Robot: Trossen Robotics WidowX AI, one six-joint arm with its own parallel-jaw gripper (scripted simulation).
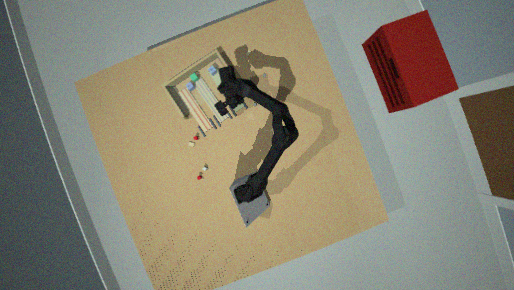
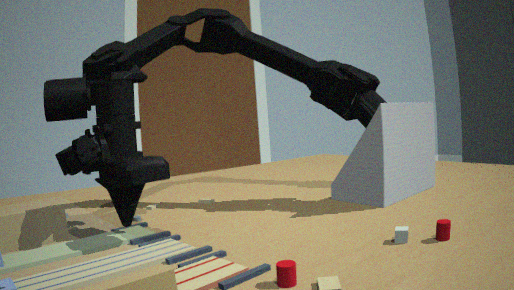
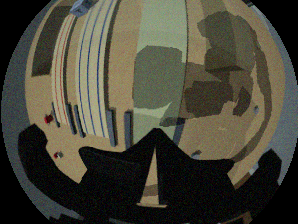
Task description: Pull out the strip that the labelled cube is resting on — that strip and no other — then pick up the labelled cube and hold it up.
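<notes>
Nothing is held in my gripper (image 2: pixel 127 226), and it is shut. I can see the same gripper (image 3: pixel 156 131) in another image too.
</notes>
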